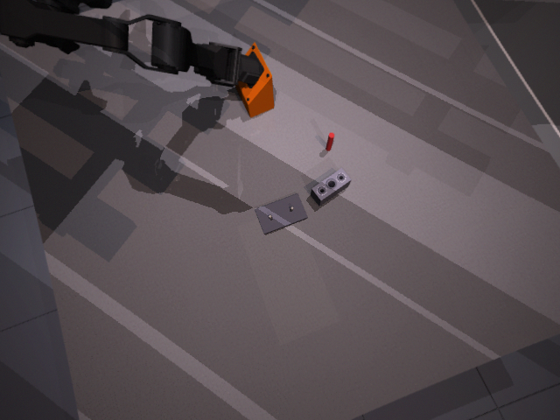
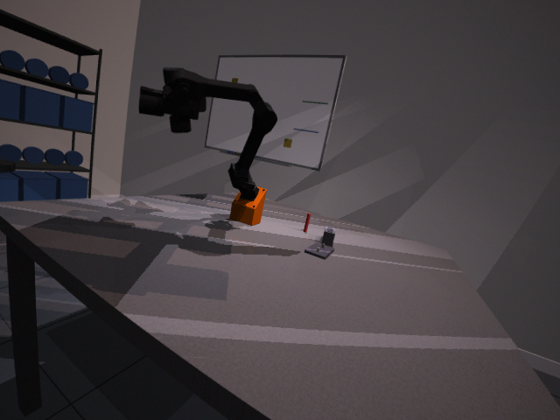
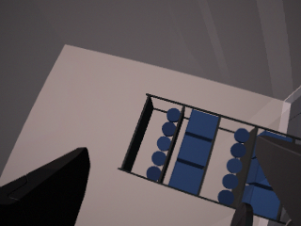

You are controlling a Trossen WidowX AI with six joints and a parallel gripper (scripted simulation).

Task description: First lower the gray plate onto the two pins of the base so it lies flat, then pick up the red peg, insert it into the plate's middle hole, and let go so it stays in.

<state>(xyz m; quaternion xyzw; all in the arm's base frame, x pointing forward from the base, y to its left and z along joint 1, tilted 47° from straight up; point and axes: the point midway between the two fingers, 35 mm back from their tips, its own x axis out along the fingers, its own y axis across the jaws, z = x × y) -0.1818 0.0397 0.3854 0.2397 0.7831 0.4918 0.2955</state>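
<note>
The gray plate is 57 cm ahead of my gripper tip, 28 cm to the left of it and 37 cm below it. Also, from my gripper tip: dark flat base 57 cm ahead, 13 cm to the left, 40 cm below; red peg 46 cm ahead, 33 cm to the left, 37 cm below.
</note>
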